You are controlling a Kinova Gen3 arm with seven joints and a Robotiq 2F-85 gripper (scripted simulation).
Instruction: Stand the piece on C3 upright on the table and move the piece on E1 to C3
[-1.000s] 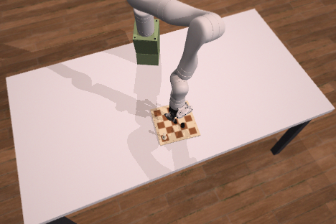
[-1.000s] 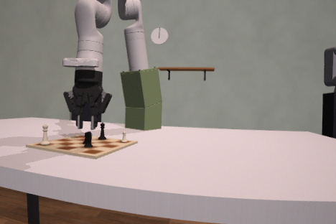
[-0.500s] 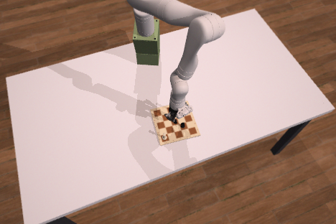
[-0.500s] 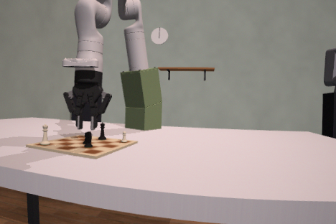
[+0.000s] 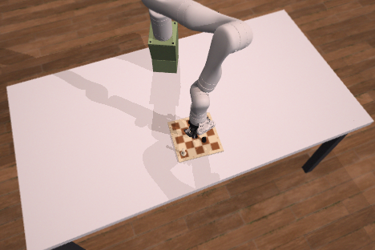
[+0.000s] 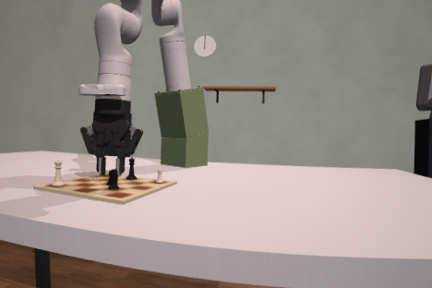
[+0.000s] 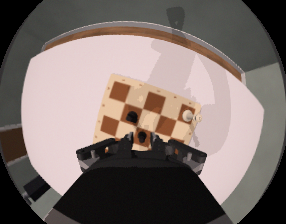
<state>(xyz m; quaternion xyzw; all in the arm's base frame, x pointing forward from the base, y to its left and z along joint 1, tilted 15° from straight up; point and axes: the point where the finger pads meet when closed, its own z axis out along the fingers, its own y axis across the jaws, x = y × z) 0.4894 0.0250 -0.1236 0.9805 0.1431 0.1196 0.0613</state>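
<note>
Now: hand 2 cm above the black pawn. Round my hand: white pawn (8 cm to the left, 8 cm behind, 2 cm below); then black piece (9 cm behind, 1 cm below); then chessboard (4 cm below, 1 cm behind).
</note>
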